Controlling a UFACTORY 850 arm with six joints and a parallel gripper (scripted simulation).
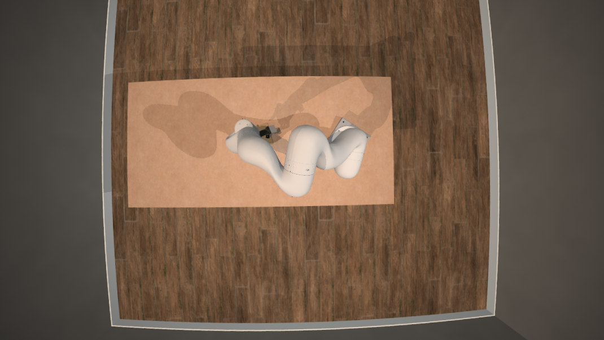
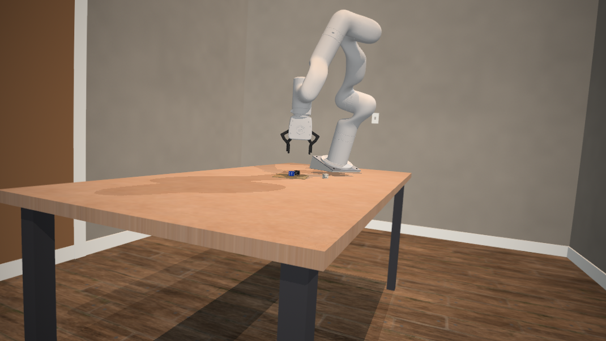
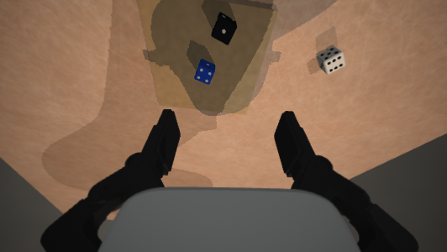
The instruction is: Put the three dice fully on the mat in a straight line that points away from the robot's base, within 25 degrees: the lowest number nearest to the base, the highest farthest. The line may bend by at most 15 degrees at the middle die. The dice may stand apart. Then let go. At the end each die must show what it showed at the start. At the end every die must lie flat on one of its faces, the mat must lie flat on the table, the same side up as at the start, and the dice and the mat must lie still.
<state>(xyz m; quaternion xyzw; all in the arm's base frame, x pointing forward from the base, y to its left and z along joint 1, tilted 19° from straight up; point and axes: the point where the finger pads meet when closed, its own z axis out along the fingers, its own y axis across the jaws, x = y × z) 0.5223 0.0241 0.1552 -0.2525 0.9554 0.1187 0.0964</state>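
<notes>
Now: hand 80 mm past the white die, 100 mm to the right of it and 100 mm above it. Also, from my hand: black die: 40 mm behind, 30 mm to the right, 100 mm below; blue die: 10 mm ahead, 30 mm to the right, 100 mm below; mat: 10 mm ahead, 30 mm to the right, 110 mm below.
</notes>
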